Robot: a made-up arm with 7 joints. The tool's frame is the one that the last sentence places.
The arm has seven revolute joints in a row. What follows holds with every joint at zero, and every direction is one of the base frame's. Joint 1 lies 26.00 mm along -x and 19.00 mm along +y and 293.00 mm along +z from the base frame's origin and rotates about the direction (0, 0.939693, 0.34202). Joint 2 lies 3.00 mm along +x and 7.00 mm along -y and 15.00 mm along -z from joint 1 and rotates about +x. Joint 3 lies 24.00 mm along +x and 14.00 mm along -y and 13.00 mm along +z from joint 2 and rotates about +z. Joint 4 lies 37.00 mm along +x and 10.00 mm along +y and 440.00 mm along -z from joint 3 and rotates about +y. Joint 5 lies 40.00 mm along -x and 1.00 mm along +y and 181.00 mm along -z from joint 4 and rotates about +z. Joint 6 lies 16.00 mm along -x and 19.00 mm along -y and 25.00 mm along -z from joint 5 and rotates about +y. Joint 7 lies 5.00 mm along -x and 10.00 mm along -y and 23.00 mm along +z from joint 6 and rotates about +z. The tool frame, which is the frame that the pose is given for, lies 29.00 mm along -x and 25.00 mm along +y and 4.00 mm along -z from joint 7; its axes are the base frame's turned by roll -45.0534, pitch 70.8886 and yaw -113.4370 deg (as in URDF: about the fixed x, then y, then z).
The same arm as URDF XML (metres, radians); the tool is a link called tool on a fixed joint. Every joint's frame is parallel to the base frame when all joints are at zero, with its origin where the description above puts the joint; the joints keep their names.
<robot name="arm">
  <link name="base"/>
  <link name="link1"/>
  <link name="link2"/>
  <link name="link3"/>
  <link name="link4"/>
  <link name="link5"/>
  <link name="link6"/>
  <link name="link7"/>
  <link name="tool"/>
  <joint name="joint 1" type="continuous">
    <parent link="base"/>
    <child link="link1"/>
    <origin xyz="-0.0260 0.0190 0.2930"/>
    <axis xyz="0 0.9397 0.342"/>
  </joint>
  <joint name="joint 2" type="continuous">
    <parent link="link1"/>
    <child link="link2"/>
    <origin xyz="0.0030 -0.0070 -0.0150"/>
    <axis xyz="1 0 0"/>
  </joint>
  <joint name="joint 3" type="continuous">
    <parent link="link2"/>
    <child link="link3"/>
    <origin xyz="0.0240 -0.0140 0.0130"/>
    <axis xyz="0 0 1"/>
  </joint>
  <joint name="joint 4" type="continuous">
    <parent link="link3"/>
    <child link="link4"/>
    <origin xyz="0.0370 0.0100 -0.4400"/>
    <axis xyz="0 1 0"/>
  </joint>
  <joint name="joint 5" type="continuous">
    <parent link="link4"/>
    <child link="link5"/>
    <origin xyz="-0.0400 0.0010 -0.1810"/>
    <axis xyz="0 0 1"/>
  </joint>
  <joint name="joint 6" type="continuous">
    <parent link="link5"/>
    <child link="link6"/>
    <origin xyz="-0.0160 -0.0190 -0.0250"/>
    <axis xyz="0 1 0"/>
  </joint>
  <joint name="joint 7" type="continuous">
    <parent link="link6"/>
    <child link="link7"/>
    <origin xyz="-0.0050 -0.0100 0.0230"/>
    <axis xyz="0 0 1"/>
  </joint>
  <joint name="tool_fixed" type="fixed">
    <parent link="link7"/>
    <child link="tool"/>
    <origin xyz="-0.0290 0.0250 -0.0040" rpy="-0.7863 1.2372 -1.9798"/>
  </joint>
</robot>

